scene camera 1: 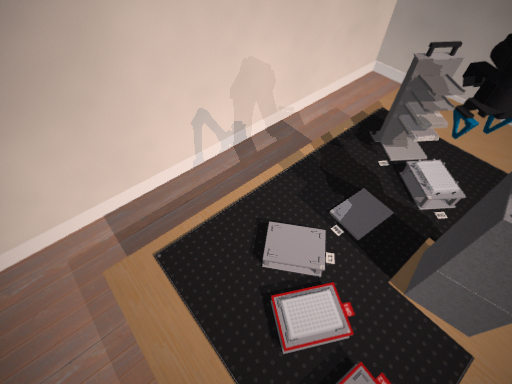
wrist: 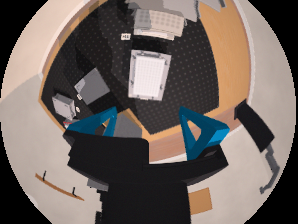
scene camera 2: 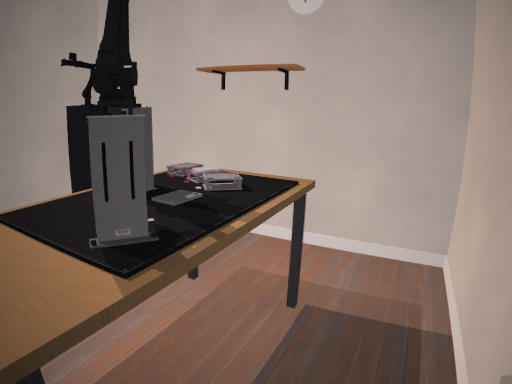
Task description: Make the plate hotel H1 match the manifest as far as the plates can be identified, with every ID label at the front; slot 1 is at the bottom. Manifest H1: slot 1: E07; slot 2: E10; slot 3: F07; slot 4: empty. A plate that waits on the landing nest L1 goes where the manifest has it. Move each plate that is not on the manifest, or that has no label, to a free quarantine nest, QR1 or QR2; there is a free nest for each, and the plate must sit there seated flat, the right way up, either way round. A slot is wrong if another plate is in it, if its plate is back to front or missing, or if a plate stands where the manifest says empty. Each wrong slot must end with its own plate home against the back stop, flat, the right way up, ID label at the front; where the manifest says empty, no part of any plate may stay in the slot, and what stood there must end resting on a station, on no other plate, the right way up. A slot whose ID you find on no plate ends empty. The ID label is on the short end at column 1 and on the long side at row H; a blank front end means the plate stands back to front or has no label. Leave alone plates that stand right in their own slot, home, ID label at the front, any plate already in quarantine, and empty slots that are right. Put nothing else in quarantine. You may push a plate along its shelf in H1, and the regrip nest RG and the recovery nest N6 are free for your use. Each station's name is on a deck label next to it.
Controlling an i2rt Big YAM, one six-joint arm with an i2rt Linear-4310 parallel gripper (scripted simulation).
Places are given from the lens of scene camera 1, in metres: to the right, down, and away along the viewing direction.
plate hotel H1 (scene camera 1: 391,129): 0.52, -0.24, 1.04
